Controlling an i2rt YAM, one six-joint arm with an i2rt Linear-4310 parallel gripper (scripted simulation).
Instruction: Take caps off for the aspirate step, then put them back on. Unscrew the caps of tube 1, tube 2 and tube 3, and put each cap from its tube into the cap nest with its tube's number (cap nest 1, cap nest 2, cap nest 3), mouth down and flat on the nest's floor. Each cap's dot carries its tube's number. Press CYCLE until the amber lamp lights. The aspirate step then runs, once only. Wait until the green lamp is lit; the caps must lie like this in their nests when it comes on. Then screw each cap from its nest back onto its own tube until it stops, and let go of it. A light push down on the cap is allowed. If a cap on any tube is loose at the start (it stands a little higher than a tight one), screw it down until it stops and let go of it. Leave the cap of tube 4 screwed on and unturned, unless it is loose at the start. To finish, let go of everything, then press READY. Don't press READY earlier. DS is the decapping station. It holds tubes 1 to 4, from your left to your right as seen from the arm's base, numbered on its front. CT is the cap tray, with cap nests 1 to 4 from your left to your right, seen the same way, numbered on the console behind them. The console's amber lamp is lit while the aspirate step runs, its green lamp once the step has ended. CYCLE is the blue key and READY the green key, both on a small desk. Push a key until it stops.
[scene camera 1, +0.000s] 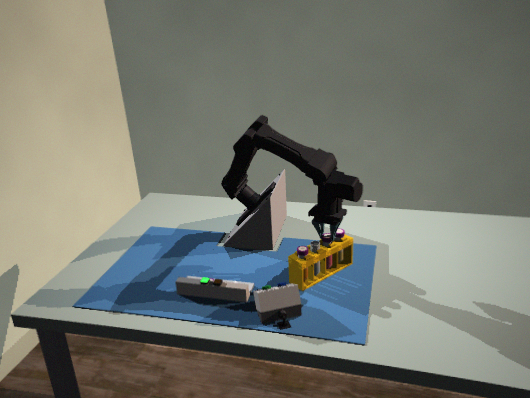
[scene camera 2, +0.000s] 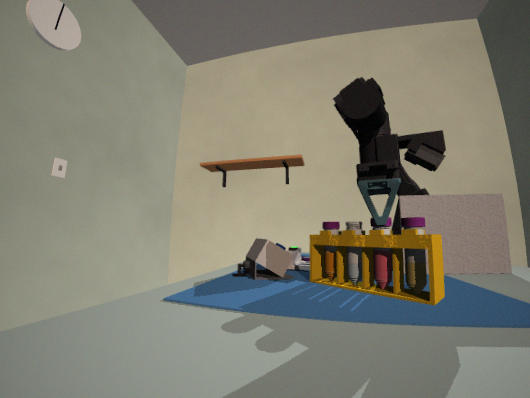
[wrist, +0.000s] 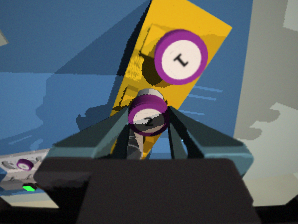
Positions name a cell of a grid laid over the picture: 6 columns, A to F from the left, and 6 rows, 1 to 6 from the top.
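Note:
Scene camera 2: my gripper (scene camera 2: E4), visible. Scene camera 1: gripper (scene camera 1: D4), visible too. Wrist view: gripper (wrist: C4), likewise.

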